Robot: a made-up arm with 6 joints. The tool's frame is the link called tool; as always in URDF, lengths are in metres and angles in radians.
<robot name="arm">
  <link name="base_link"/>
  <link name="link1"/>
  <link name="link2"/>
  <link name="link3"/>
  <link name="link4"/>
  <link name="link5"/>
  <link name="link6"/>
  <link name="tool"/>
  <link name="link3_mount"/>
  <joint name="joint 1" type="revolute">
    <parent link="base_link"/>
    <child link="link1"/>
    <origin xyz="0 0 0.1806" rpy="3.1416 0 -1.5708"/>
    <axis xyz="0 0 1"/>
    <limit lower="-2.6" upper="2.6"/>
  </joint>
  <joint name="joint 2" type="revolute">
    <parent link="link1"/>
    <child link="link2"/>
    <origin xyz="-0.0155 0.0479 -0.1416" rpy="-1.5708 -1.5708 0"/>
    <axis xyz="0 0 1"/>
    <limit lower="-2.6" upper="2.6"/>
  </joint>
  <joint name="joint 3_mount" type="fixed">
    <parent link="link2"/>
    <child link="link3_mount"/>
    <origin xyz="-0.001 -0.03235 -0.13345" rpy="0 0 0"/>
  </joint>
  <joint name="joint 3" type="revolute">
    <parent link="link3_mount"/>
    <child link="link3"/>
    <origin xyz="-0.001 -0.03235 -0.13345" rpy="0 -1.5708 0"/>
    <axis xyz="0 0 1"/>
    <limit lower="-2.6" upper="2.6"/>
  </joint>
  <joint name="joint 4" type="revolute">
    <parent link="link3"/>
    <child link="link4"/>
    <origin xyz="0.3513 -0.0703 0.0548" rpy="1.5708 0 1.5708"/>
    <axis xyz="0 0 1"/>
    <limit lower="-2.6" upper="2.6"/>
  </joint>
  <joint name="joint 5" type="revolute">
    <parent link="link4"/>
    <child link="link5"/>
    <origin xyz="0.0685 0.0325 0.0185" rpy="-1.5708 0 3.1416"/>
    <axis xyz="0 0 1"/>
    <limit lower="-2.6" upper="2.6"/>
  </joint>
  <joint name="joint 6" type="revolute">
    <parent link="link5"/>
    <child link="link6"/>
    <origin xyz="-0.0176 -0.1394 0.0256" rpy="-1.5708 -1.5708 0"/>
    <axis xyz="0 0 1"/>
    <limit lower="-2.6" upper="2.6"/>
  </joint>
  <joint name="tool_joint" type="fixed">
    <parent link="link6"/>
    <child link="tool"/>
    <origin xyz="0.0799 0.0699 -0.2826" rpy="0 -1.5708 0"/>
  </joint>
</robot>
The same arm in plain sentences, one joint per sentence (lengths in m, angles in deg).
The arm has six revolute joints in a row. What follows holds with every joint at zero, and every direction is one of the base frame's. The first joint lies 0.1806 m along +z from the base frame's origin and rotates about -z, from -148.97 to 148.97 deg. The second joint lies 0.0479 m along -x and 0.0155 m along +y and 0.1416 m along +z from the first joint and rotates about -x, from -148.97 to 148.97 deg. The third joint lies 0.2669 m along +x and 0.0647 m along +y and 0.0020 m along +z from the second joint and rotates about +z, from -148.97 to 148.97 deg. The fourth joint lies 0.3513 m along -x and 0.0703 m along +y and 0.0548 m along +z from the third joint and rotates about -x, from -148.97 to 148.97 deg. The fifth joint lies 0.0185 m along -x and 0.0685 m along -y and 0.0325 m along +z from the fourth joint and rotates about -z, from -148.97 to 148.97 deg. The sixth joint lies 0.1394 m along -x and 0.0176 m along -y and 0.0256 m along -z from the fifth joint and rotates about +x, from -148.97 to 148.97 deg. The tool frame, which is the frame that the pose is given for, lies 0.2826 m along -x and 0.0699 m along +y and 0.0799 m along -z from the sixth joint; its axes are the base frame's turned by roll 0.00, pitch 0.00 and yaw 0.00 deg (as in URDF: about the fixed x, then y, then z).
